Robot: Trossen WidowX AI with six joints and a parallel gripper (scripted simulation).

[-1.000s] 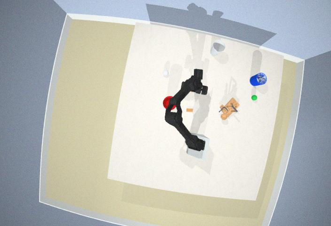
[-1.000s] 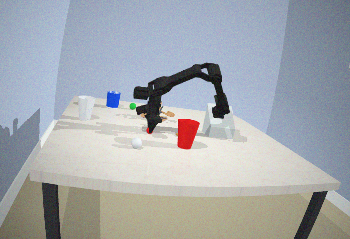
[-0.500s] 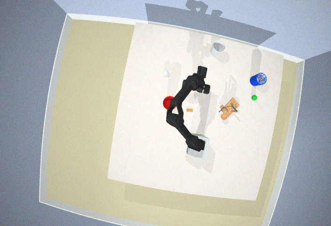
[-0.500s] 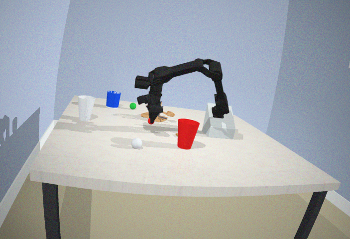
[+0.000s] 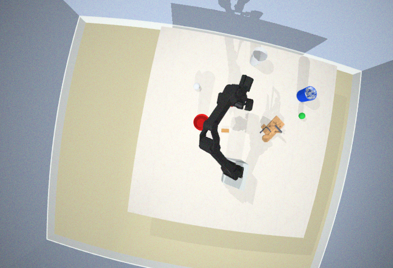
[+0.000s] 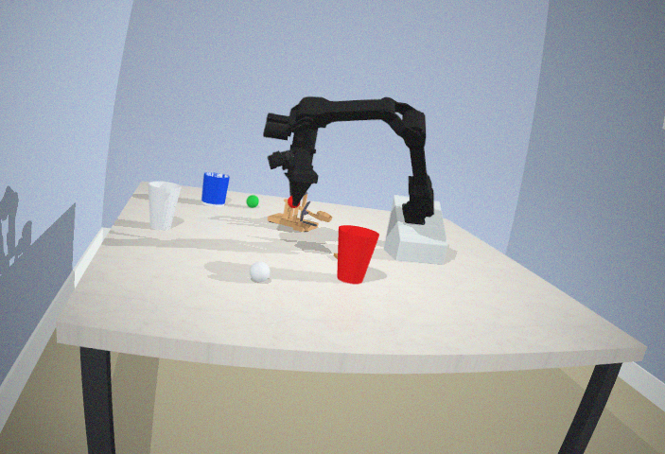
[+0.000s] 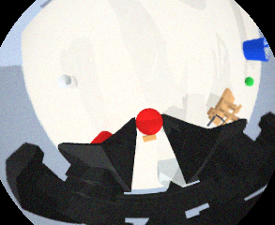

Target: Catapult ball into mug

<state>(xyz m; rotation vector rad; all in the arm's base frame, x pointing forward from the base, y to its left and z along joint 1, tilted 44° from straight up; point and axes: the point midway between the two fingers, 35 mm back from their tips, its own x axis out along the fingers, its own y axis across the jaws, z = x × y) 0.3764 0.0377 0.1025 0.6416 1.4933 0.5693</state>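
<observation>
My gripper tip is now 11 cm past the catapult, 28 cm to the left of it and 8 cm above it. From my gripper tip the other things lie so: small tan block (15 cm behind, 1 cm to the right, 13 cm below); then red ball (1 cm above); then red cup (13 cm behind, 15 cm to the left, 10 cm below).
</observation>
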